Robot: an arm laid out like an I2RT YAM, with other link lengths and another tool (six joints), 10 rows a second.
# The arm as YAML. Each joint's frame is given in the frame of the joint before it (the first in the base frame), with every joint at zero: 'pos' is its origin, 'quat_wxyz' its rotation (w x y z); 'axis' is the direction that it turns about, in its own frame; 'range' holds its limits. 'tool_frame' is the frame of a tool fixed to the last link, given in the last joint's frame.
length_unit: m
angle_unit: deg
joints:
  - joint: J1
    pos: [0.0, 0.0, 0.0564]
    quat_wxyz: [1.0, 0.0, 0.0, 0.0]
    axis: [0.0, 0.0, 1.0]
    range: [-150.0, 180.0]
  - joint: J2
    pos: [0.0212, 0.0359, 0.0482]
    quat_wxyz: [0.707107, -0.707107, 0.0, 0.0]
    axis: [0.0, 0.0, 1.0]
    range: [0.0, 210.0]
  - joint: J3
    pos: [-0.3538, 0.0, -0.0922]
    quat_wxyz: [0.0, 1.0, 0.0, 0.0]
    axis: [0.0, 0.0, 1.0]
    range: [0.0, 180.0]
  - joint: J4
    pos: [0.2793, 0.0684, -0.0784]
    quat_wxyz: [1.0, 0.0, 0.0, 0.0]
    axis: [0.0, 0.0, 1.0]
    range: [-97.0, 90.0]
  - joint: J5
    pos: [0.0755, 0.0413, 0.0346]
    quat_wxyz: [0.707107, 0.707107, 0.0, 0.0]
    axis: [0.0, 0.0, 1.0]
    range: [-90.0, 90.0]
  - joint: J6
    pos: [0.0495, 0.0, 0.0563]
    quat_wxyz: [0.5, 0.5, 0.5, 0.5]
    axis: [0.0, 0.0, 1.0]
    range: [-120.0, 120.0]
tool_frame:
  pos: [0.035, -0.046, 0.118]
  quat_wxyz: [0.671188, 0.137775, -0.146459, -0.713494]
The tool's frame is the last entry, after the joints.
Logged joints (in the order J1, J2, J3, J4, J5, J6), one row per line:
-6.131, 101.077, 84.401, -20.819, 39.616, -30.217
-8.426, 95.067, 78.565, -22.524, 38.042, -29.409
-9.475, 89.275, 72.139, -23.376, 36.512, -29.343
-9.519, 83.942, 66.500, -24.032, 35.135, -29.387
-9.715, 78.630, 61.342, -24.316, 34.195, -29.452
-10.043, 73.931, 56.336, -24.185, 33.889, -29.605
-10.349, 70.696, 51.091, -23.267, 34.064, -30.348
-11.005, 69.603, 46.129, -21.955, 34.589, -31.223
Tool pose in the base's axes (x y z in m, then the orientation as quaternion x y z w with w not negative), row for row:
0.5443, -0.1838, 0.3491, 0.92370, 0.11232, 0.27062, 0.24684
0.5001, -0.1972, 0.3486, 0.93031, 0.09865, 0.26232, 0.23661
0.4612, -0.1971, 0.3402, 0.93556, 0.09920, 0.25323, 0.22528
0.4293, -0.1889, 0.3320, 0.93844, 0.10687, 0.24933, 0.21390
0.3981, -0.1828, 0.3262, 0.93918, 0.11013, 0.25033, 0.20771
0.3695, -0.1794, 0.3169, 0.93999, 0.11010, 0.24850, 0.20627
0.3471, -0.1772, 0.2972, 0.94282, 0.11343, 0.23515, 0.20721
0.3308, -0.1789, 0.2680, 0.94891, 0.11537, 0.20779, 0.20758
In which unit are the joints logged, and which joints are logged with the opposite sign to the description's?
The joints are logged in degrees. Opposite sign: none.
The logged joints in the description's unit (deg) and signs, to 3 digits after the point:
-6.131, 101.077, 84.401, -20.819, 39.616, -30.217
-8.426, 95.067, 78.565, -22.524, 38.042, -29.409
-9.475, 89.275, 72.139, -23.376, 36.512, -29.343
-9.519, 83.942, 66.500, -24.032, 35.135, -29.387
-9.715, 78.630, 61.342, -24.316, 34.195, -29.452
-10.043, 73.931, 56.336, -24.185, 33.889, -29.605
-10.349, 70.696, 51.091, -23.267, 34.064, -30.348
-11.005, 69.603, 46.129, -21.955, 34.589, -31.223

